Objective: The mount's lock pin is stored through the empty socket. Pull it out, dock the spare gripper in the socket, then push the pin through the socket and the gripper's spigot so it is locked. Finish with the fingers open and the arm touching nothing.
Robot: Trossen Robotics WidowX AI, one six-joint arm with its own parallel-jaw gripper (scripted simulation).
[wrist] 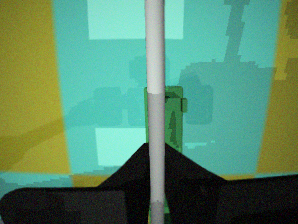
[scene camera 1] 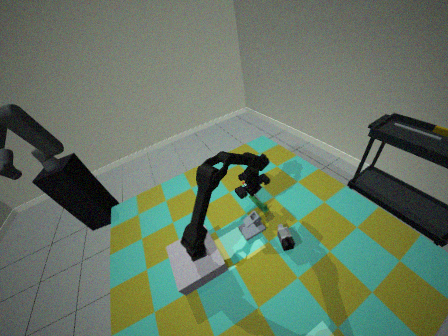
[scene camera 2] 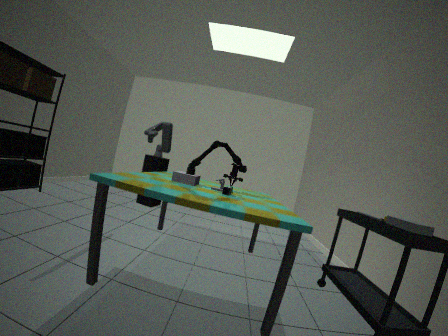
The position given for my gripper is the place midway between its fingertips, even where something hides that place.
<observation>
My gripper (wrist: 154, 149) carries a lock pin.
</observation>
